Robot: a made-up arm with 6 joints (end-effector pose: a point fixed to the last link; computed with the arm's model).
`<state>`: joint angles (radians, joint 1 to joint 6).
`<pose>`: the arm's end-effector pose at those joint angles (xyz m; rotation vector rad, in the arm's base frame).
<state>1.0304 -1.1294 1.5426 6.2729 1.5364 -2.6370</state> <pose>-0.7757 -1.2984 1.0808 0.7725 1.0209 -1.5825</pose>
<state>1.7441 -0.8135 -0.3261 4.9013 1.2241 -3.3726</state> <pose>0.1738 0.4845 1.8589 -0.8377 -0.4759 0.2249</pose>
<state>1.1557 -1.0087 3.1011 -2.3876 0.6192 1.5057</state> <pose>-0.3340 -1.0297 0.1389 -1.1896 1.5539 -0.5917</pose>
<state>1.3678 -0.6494 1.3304 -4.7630 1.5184 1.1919</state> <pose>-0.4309 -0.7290 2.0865 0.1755 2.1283 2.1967</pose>
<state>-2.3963 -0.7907 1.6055 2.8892 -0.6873 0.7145</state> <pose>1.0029 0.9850 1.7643 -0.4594 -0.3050 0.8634</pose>
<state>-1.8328 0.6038 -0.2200 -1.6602 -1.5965 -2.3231</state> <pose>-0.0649 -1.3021 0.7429 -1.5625 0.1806 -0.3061</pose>
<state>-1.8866 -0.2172 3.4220 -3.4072 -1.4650 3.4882</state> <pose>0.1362 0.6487 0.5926 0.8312 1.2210 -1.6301</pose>
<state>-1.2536 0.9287 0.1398 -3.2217 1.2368 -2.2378</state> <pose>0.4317 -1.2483 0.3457 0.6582 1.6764 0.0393</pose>
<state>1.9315 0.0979 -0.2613 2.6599 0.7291 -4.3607</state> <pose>-0.5231 1.1456 1.0061 0.0485 1.9148 0.7357</pose>
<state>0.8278 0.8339 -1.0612 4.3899 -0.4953 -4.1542</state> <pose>0.2109 0.4133 0.0310 -0.4491 1.7042 1.1192</pose>
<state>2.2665 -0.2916 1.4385 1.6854 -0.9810 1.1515</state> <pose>0.4330 -0.1633 2.4363 -0.7861 -0.7245 0.1609</pose>
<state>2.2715 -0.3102 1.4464 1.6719 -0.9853 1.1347</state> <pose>0.4581 -0.1884 2.4227 -0.7424 -0.7127 0.1837</pose>
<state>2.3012 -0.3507 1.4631 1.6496 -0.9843 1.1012</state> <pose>0.5169 -0.2339 2.3927 -0.6435 -0.6975 0.2361</pose>
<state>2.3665 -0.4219 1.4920 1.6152 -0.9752 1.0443</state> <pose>0.6286 -0.2964 2.3321 -0.4673 -0.6715 0.3284</pose>
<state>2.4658 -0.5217 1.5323 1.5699 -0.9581 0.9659</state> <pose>0.7967 -0.3496 2.2285 -0.2208 -0.6212 0.4534</pose>
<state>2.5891 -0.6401 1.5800 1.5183 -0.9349 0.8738</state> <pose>1.0029 -0.3580 2.0780 0.0676 -0.5349 0.5913</pose>
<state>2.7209 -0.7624 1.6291 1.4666 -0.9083 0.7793</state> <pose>1.2073 -0.3032 1.8937 0.3578 -0.4132 0.7172</pose>
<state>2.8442 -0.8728 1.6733 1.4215 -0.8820 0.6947</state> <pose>1.3699 -0.1996 1.7047 0.6095 -0.2738 0.8123</pose>
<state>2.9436 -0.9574 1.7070 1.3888 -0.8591 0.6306</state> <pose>1.4722 -0.0859 1.5474 0.7929 -0.1474 0.8709</pose>
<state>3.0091 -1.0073 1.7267 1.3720 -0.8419 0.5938</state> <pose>1.5212 0.0007 1.4501 0.8954 -0.0635 0.9001</pose>
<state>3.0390 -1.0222 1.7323 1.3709 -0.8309 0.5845</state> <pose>1.5346 0.0427 1.4202 0.9231 -0.0349 0.9102</pose>
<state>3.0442 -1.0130 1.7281 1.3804 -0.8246 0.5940</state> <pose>1.5286 0.0505 1.4385 0.9016 -0.0474 0.9104</pose>
